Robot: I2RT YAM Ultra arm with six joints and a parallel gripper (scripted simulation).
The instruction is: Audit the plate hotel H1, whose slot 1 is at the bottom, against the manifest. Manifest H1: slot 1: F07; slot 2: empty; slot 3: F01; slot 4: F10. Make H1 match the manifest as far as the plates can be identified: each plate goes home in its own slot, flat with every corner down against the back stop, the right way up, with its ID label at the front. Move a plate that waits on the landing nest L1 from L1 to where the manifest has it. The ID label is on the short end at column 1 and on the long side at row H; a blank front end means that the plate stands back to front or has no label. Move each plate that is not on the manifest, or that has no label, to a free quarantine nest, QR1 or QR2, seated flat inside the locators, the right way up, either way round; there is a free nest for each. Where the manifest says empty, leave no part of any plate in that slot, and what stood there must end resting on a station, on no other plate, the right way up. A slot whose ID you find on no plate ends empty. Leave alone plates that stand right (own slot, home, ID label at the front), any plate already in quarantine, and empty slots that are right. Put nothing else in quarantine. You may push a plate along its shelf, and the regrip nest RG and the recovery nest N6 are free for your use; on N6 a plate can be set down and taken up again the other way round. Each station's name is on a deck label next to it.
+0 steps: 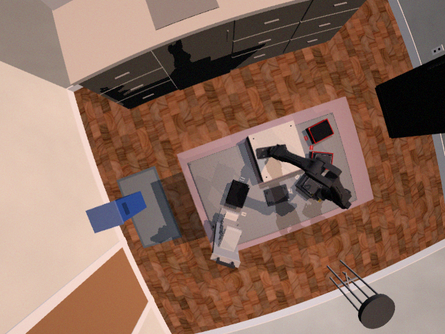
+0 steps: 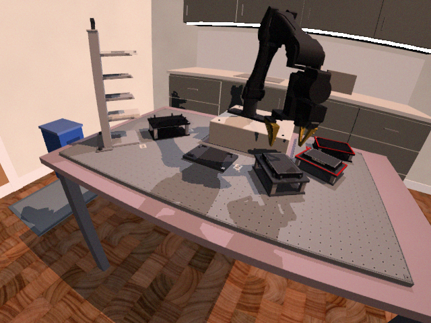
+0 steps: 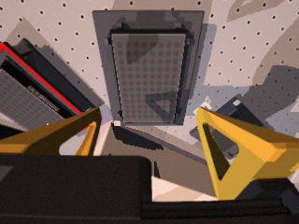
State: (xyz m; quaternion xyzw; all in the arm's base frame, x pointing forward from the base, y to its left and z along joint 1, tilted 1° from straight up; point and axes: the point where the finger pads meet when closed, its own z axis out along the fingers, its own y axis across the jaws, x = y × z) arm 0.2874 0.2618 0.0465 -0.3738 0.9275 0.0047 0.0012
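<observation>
Now: hand 13 cm above the L1 deck label, 8 cm past it and 7 cm to the left of it. The rest, counted from my hand: H1 deck label (50 cm to the right, 13 cm below, 13 cm ahead); N6 label (14 cm to the right, 13 cm below, 2 cm ahead); dark plate (17 cm behind, 11 cm to the left, 8 cm below).
</observation>
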